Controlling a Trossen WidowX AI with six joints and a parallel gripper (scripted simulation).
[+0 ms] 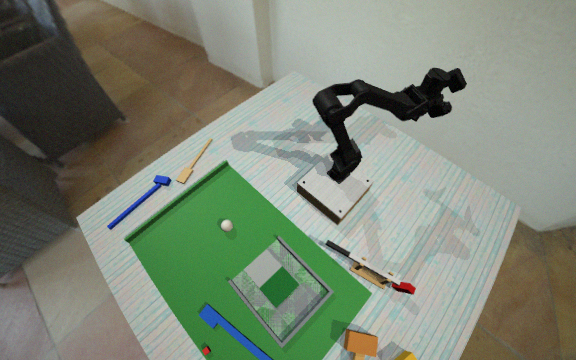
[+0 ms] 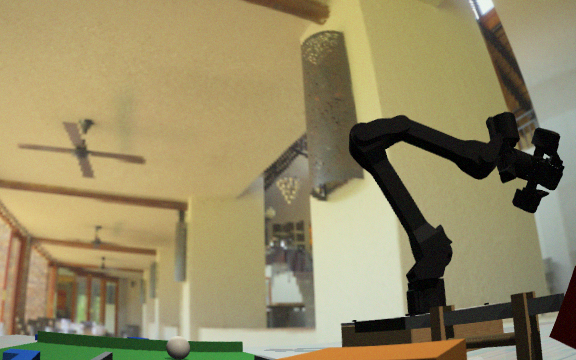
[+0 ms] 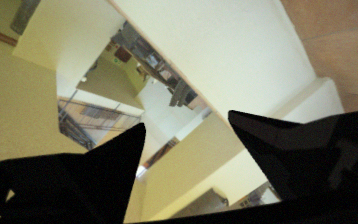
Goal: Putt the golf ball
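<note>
Right now my gripper tip is 55 cm short of the red putter, 28 cm above it and 23 cm to the right of it. From my gripper tip the other things lie so: white golf ball (81 cm ahead, 31 cm below, 19 cm to the right); then wooden rack (55 cm ahead, 30 cm below, 24 cm to the left); then yellow block (69 cm ahead, 50 cm to the left, 32 cm below).
</note>
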